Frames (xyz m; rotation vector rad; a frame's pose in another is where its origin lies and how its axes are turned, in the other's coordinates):
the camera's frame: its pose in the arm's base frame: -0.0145 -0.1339 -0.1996 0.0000 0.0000 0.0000
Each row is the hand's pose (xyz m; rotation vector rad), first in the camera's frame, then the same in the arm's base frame.
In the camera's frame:
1: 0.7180 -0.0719 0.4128 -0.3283 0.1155 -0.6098
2: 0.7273 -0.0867 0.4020 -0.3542 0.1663 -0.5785
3: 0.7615 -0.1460 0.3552 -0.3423 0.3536 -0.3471
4: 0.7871 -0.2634 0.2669 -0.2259 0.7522 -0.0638
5: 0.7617 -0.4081 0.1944 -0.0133 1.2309 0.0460
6: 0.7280 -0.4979 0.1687 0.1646 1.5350 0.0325
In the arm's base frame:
1: 0.7035 -0.2058 0.2132 -0.3283 0.1155 -0.6098
2: 0.7128 -0.2206 0.2024 -0.3542 0.1663 -0.5785
3: 0.7470 -0.2799 0.1556 -0.3423 0.3536 -0.3471
4: 0.7726 -0.3973 0.0673 -0.2259 0.7522 -0.0638
5: 0.7472 -0.5420 -0.0052 -0.0133 1.2309 0.0460
6: 0.7135 -0.6318 -0.0309 0.1646 1.5350 0.0325

